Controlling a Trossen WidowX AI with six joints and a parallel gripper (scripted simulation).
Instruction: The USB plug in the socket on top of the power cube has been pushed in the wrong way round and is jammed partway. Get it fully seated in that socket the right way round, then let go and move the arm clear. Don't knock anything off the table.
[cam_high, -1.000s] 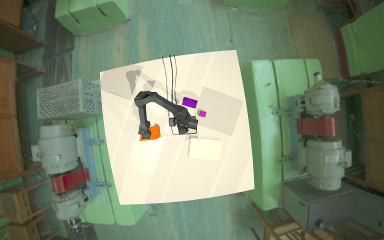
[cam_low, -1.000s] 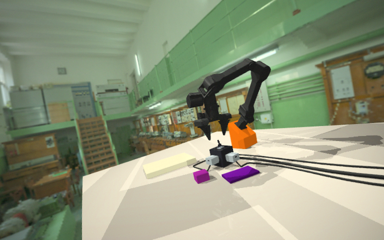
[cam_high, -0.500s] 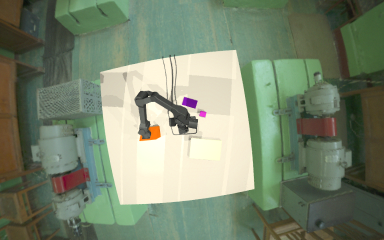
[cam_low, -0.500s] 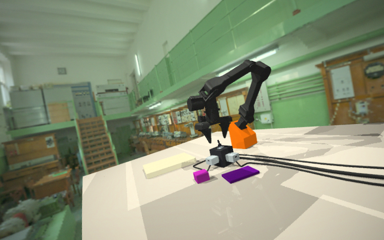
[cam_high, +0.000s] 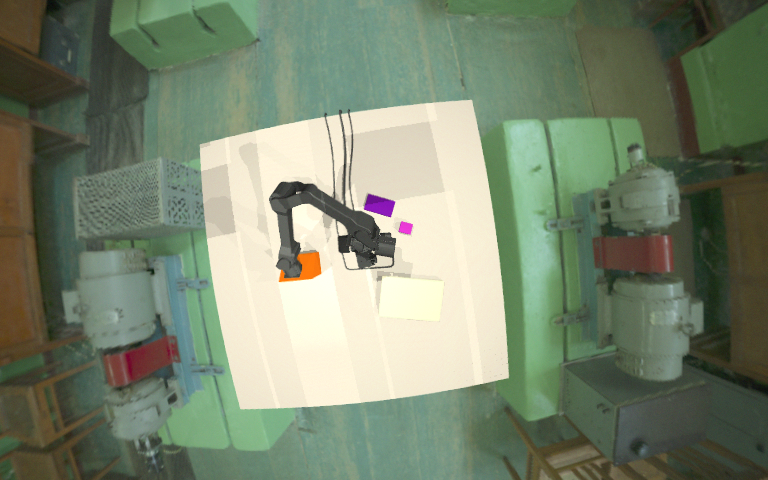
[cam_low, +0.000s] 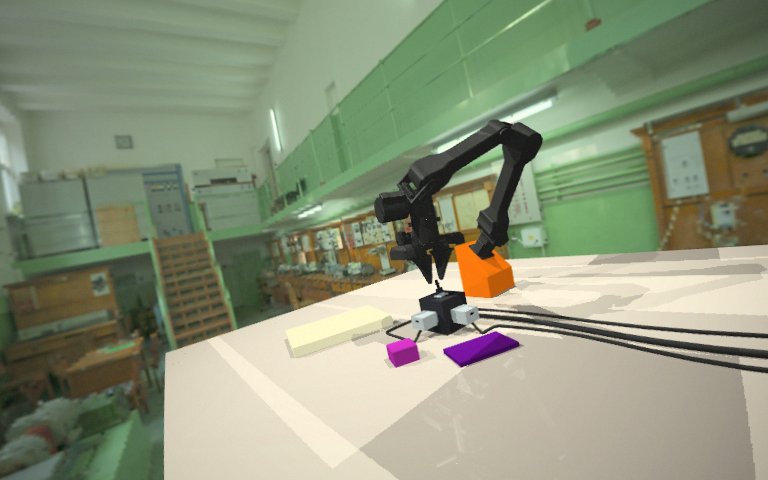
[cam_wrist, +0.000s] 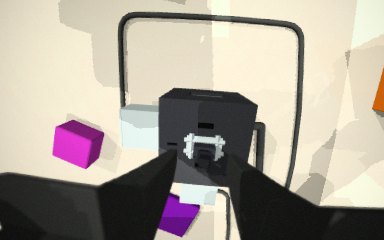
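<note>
The USB plug is 20 mm below my gripper tip. Also, from my gripper tip: dark purple flat block (60 mm ahead, 150 mm to the left, 100 mm below); cream slab (160 mm ahead, 250 mm to the right, 90 mm below); magenta cube (160 mm ahead, 50 mm to the left, 90 mm below).
</note>
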